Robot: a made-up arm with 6 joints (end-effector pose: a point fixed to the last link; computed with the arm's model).
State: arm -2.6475 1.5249 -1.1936 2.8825 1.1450 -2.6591
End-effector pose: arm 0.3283 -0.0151 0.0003 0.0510 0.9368 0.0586 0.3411
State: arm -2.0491 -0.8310 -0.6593 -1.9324 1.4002 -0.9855
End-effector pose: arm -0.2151 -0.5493 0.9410 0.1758 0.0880 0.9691 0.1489
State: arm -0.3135 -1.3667 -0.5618 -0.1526 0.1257 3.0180
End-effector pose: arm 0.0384 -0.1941 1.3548 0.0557 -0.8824 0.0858 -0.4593
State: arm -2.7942 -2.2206 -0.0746 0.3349 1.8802 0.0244
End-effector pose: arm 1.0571 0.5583 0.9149 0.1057 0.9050 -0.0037 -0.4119
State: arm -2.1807 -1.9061 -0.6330 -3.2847 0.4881 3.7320
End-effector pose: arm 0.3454 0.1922 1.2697 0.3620 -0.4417 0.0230 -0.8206
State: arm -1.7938 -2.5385 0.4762 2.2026 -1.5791 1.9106
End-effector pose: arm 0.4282 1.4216 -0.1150 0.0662 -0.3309 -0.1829 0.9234
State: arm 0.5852 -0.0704 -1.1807 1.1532 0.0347 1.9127
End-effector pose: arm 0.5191 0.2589 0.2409 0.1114 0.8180 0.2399 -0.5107
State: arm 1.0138 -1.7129 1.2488 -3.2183 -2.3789 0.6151
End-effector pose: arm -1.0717 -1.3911 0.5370 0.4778 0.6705 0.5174 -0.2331
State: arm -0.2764 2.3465 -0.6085 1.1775 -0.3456 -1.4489
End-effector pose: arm -0.5405 0.0837 -0.3867 0.0265 -0.0172 0.9877 -0.1533
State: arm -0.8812 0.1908 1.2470 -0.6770 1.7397 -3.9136
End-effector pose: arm 0.3773 -0.6717 2.0168 0.0676 0.1346 0.2093 0.9662
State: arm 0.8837 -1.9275 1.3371 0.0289 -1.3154 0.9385
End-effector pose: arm -0.9542 -1.4385 0.0761 0.6207 0.0916 -0.7676 -0.1310
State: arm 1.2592 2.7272 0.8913 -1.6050 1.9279 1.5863
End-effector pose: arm -0.0595 -0.1652 -1.1738 0.5631 -0.7987 -0.0060 -0.2122
